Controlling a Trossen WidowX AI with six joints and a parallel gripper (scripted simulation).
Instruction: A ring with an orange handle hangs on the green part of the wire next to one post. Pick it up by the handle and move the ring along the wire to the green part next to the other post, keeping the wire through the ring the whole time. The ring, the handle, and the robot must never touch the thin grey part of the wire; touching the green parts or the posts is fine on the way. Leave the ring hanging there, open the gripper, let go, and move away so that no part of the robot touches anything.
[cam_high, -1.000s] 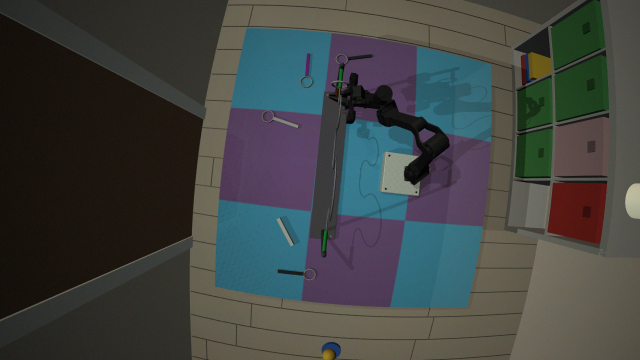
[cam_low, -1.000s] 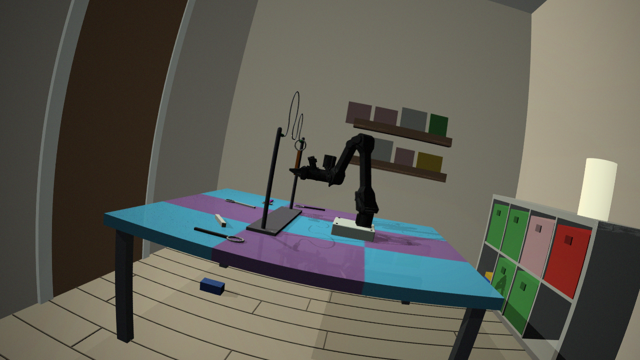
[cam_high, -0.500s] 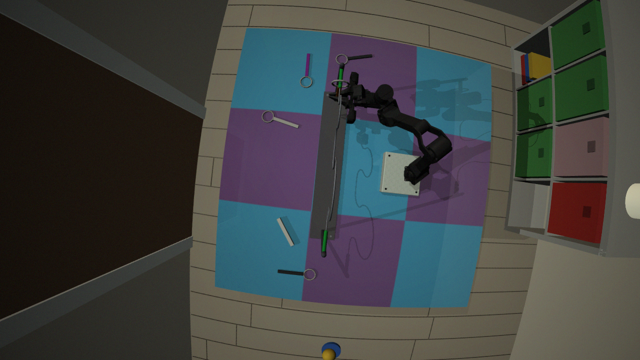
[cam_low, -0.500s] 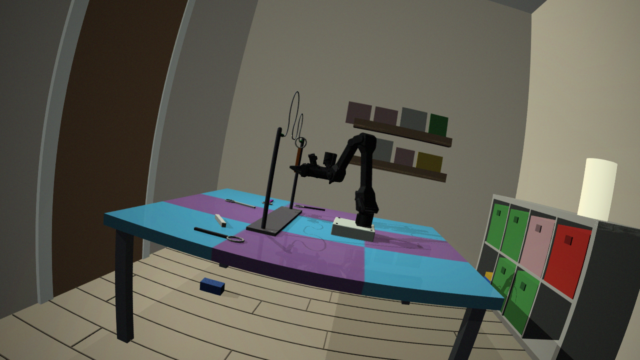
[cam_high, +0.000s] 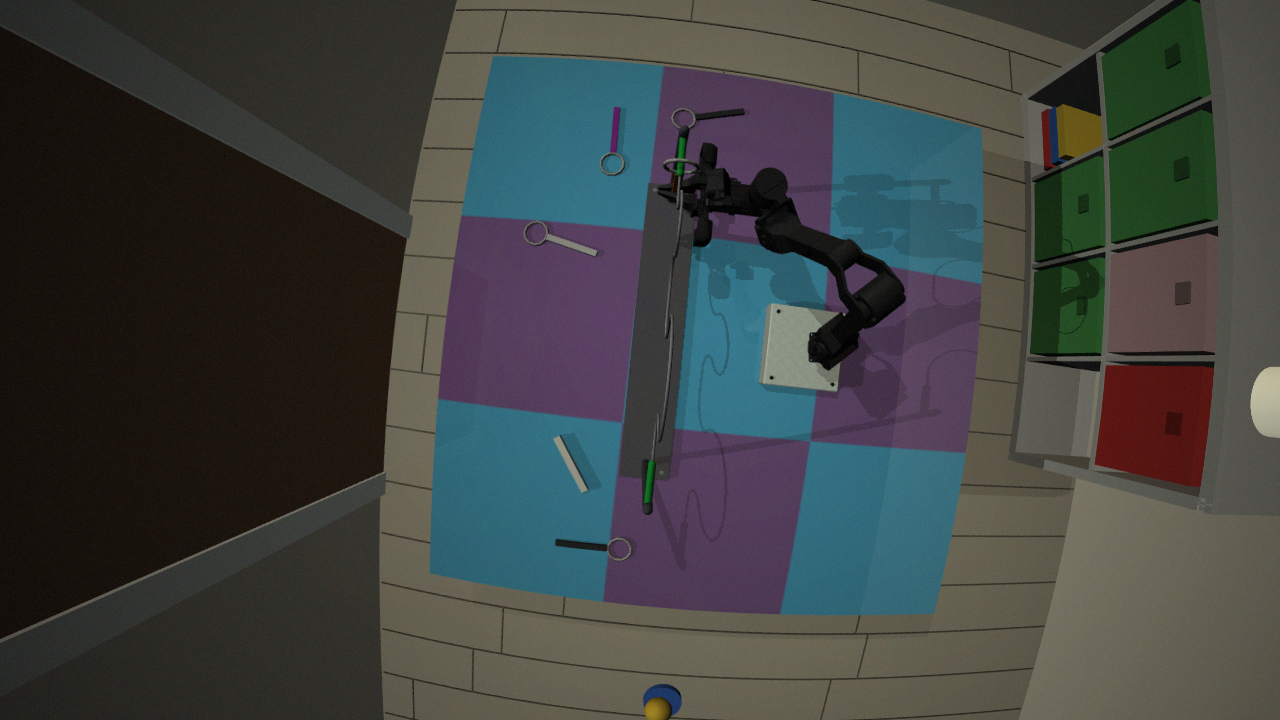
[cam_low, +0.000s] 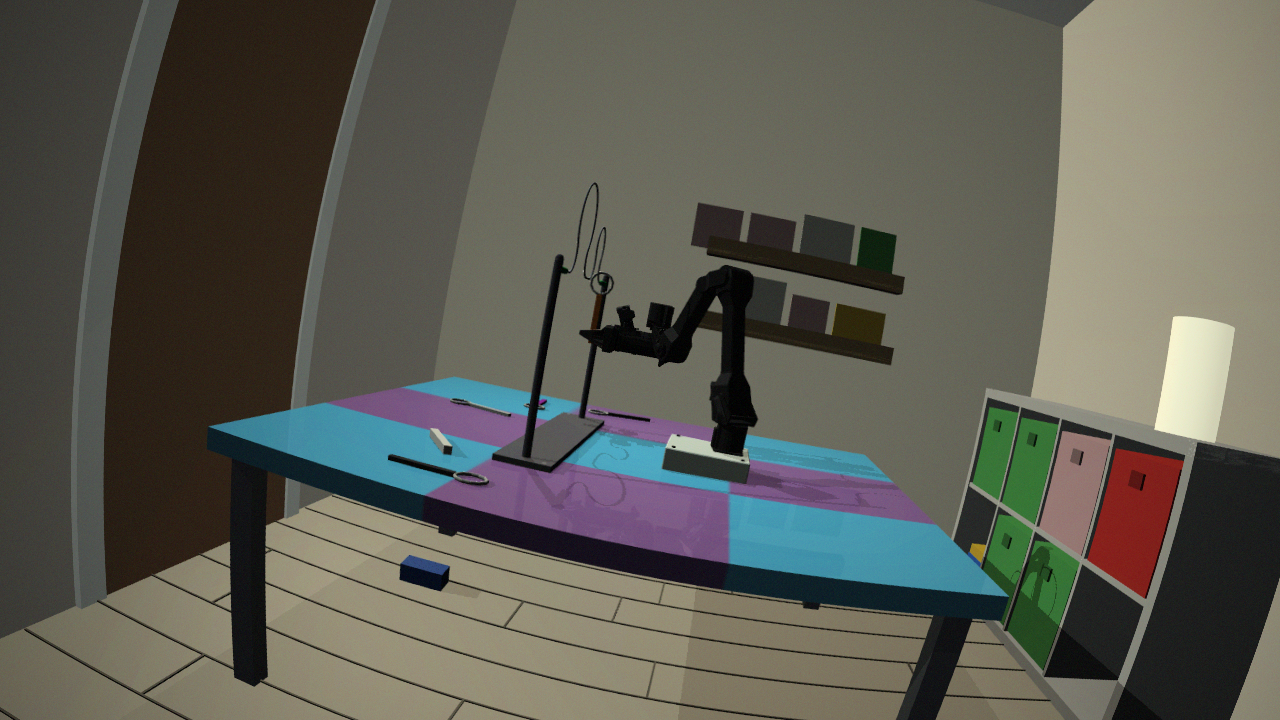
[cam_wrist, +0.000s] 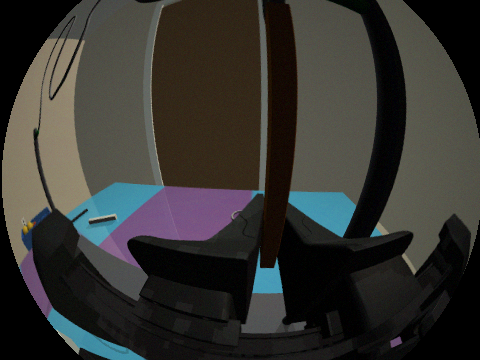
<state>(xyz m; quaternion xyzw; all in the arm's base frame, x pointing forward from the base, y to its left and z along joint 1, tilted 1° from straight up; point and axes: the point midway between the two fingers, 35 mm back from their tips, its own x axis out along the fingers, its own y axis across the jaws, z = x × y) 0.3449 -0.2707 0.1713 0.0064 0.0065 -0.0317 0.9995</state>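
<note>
The orange-handled ring lies 8 cm above my gripper tip and 3 cm behind it. The rest, counted from my gripper tip: white bar: 54 cm to the left, 22 cm below, 17 cm ahead.
</note>
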